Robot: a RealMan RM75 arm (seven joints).
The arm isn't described. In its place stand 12 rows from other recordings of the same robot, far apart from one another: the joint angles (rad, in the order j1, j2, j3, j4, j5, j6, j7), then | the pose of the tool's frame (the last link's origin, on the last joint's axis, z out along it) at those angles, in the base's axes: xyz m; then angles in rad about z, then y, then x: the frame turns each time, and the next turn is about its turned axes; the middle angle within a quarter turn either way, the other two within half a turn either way.
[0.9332, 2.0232, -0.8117, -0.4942, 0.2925, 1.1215, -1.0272] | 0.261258, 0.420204, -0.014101, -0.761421, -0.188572, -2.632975
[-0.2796, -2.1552, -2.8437, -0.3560, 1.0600, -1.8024, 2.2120] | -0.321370, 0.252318, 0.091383, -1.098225, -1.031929, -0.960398
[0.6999, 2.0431, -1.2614, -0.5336, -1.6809, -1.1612, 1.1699] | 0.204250, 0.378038, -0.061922, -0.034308, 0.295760, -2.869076
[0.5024, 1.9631, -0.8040, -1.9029, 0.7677, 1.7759, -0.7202] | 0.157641, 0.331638, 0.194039, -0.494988, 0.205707, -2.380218
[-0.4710, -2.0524, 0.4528, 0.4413, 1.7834, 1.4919, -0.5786] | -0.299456, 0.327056, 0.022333, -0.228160, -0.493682, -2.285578
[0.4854, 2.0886, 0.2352, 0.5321, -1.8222, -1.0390, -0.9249] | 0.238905, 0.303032, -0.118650, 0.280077, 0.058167, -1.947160
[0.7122, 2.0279, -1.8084, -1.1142, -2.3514, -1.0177, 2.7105] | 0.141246, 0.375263, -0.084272, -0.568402, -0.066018, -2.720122
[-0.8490, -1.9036, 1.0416, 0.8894, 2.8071, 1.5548, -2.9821] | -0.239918, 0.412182, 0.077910, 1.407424, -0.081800, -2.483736
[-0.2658, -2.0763, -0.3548, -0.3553, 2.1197, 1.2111, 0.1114] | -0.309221, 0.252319, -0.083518, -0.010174, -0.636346, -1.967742
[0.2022, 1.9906, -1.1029, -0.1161, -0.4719, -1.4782, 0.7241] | 0.385196, 0.248115, 0.061558, 0.218196, 1.091206, -1.564831
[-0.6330, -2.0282, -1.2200, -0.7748, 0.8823, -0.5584, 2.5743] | -0.143615, 0.391238, -0.094343, -0.411766, -0.137174, -2.453887
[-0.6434, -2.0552, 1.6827, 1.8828, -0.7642, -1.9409, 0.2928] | -0.069244, 0.262582, 0.001419, 0.417759, 0.383493, -2.915291
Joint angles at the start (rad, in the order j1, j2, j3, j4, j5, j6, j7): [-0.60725, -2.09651, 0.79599, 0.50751, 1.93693, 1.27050, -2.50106]
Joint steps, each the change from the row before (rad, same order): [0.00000, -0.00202, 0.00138, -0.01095, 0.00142, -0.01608, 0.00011]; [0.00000, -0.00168, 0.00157, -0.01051, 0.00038, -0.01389, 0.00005]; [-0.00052, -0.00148, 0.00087, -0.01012, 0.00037, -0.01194, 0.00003]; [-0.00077, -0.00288, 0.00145, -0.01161, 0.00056, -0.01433, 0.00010]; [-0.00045, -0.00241, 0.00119, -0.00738, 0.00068, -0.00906, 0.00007]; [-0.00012, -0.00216, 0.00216, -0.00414, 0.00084, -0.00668, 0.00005]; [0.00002, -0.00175, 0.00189, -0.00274, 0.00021, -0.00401, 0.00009]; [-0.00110, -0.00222, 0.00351, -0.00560, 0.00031, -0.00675, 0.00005]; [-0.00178, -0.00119, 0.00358, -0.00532, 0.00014, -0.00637, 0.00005]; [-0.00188, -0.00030, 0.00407, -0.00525, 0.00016, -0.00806, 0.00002]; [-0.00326, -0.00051, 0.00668, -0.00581, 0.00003, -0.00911, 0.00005]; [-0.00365, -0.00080, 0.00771, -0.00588, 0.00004, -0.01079, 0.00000]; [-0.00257, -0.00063, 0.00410, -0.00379, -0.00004, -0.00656, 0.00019]
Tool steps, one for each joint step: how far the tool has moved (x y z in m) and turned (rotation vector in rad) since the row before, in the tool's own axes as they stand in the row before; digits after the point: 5 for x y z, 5 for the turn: [-0.00134, -0.00298, 0.00162, 0.01000, 0.00482, -0.00964]; [-0.00135, -0.00264, 0.00148, 0.00831, 0.00380, -0.00929]; [-0.00127, -0.00226, 0.00143, 0.00690, 0.00286, -0.00867]; [-0.00188, -0.00251, 0.00212, 0.00787, 0.00251, -0.01001]; [-0.00149, -0.00159, 0.00156, 0.00504, 0.00077, -0.00639]; [-0.00119, -0.00107, 0.00125, 0.00426, -0.00019, -0.00320]; [-0.00100, -0.00065, 0.00096, 0.00234, -0.00080, -0.00220]; [-0.00148, -0.00090, 0.00167, 0.00414, -0.00200, -0.00314]; [-0.00097, -0.00066, 0.00143, 0.00422, -0.00172, -0.00179]; [-0.00048, -0.00085, 0.00116, 0.00598, -0.00021, -0.00095]; [-0.00063, -0.00053, 0.00173, 0.00695, -0.00215, 0.00099]; [-0.00061, -0.00053, 0.00196, 0.00810, -0.00191, 0.00169]; [-0.00034, -0.00020, 0.00127, 0.00447, -0.00096, 0.00100]
